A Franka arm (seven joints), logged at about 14 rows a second.
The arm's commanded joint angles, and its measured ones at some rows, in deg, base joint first. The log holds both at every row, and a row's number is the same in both.
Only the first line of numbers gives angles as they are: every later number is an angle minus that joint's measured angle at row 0.
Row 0, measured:
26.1, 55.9, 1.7, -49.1, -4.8, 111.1, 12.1
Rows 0 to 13, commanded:
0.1, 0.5, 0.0, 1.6, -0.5, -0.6, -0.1
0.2, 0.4, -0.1, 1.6, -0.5, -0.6, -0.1
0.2, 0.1, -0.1, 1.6, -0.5, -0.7, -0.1
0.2, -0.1, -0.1, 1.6, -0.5, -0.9, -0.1
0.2, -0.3, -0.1, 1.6, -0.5, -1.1, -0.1
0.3, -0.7, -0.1, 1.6, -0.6, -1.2, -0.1
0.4, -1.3, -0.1, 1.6, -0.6, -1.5, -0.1
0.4, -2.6, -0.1, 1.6, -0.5, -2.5, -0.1
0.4, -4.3, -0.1, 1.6, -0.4, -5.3, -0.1
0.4, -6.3, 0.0, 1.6, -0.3, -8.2, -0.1
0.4, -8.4, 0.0, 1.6, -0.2, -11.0, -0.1
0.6, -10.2, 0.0, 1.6, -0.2, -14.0, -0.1
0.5, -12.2, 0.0, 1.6, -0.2, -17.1, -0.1
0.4, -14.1, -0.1, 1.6, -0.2, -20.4, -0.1
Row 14, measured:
0.3, -9.4, 0.0, 3.1, 0.0, -15.1, 0.0
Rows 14 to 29, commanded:
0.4, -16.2, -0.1, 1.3, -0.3, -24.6, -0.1
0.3, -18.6, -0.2, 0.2, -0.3, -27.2, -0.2
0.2, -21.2, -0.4, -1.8, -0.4, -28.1, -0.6
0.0, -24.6, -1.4, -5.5, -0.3, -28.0, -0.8
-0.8, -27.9, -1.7, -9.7, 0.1, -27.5, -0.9
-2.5, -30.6, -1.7, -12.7, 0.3, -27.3, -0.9
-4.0, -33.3, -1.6, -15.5, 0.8, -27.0, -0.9
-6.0, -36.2, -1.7, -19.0, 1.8, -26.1, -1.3
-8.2, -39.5, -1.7, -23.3, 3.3, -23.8, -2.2
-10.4, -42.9, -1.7, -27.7, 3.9, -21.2, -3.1
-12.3, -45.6, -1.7, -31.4, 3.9, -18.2, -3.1
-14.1, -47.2, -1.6, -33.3, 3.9, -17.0, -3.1
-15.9, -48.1, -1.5, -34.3, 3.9, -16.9, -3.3
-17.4, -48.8, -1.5, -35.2, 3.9, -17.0, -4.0
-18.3, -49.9, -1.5, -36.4, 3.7, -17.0, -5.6
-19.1, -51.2, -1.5, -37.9, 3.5, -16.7, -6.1
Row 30, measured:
-17.8, -46.9, -1.8, -32.0, 2.8, -18.9, -4.2
